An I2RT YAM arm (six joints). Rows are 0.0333 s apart.
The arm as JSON. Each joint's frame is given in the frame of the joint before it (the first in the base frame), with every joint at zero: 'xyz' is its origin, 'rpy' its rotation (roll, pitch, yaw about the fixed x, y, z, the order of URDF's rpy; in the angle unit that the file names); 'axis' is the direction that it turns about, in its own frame. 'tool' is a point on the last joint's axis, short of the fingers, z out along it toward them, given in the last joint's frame.
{
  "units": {
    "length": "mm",
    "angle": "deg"
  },
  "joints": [
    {
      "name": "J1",
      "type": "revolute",
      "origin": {
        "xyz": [
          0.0,
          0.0,
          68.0
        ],
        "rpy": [
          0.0,
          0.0,
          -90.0
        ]
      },
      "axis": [
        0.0,
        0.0,
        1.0
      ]
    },
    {
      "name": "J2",
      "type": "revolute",
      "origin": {
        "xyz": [
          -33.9,
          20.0,
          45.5
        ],
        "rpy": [
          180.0,
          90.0,
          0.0
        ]
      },
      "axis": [
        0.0,
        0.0,
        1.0
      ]
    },
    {
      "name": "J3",
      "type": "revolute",
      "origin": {
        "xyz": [
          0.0,
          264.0,
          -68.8
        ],
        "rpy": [
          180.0,
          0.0,
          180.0
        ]
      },
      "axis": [
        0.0,
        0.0,
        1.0
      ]
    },
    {
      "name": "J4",
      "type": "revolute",
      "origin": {
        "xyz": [
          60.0,
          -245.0,
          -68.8
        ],
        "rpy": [
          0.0,
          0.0,
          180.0
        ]
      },
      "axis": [
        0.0,
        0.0,
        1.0
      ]
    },
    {
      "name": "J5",
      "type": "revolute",
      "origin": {
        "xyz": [
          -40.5,
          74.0,
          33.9
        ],
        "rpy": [
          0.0,
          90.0,
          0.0
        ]
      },
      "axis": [
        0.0,
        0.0,
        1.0
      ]
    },
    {
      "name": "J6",
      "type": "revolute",
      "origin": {
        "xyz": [
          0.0,
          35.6,
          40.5
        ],
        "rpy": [
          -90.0,
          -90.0,
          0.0
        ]
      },
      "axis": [
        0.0,
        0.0,
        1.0
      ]
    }
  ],
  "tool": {
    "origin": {
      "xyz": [
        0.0,
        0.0,
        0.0
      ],
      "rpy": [
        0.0,
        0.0,
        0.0
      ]
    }
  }
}
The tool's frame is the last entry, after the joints.
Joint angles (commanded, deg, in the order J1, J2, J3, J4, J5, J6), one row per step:
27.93 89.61 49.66 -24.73 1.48 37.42
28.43 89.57 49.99 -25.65 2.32 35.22
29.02 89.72 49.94 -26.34 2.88 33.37
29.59 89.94 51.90 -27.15 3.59 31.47
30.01 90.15 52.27 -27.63 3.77 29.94
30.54 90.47 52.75 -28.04 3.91 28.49
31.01 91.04 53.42 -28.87 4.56 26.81
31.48 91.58 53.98 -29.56 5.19 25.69
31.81 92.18 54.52 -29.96 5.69 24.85
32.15 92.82 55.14 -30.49 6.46 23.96
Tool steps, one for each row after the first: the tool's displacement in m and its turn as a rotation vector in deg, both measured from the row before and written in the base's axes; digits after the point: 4 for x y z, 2 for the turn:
-0.0013 0.0016 0.0010 -1.79 -0.25 2.14
-0.0024 0.0017 -0.0015 -1.58 0.24 2.04
0.0039 0.0050 0.0077 -0.84 -1.42 2.01
-0.0004 0.0021 0.0004 -0.90 -0.03 1.73
-0.0002 0.0030 0.0004 -0.80 -0.07 1.79
0.0003 0.0025 -0.0002 -1.53 0.08 1.74
0.0001 0.0025 -0.0004 -1.27 0.13 1.25
0.0008 0.0022 -0.0006 -0.95 0.05 0.91
0.0009 0.0022 -0.0006 -1.23 -0.01 0.87

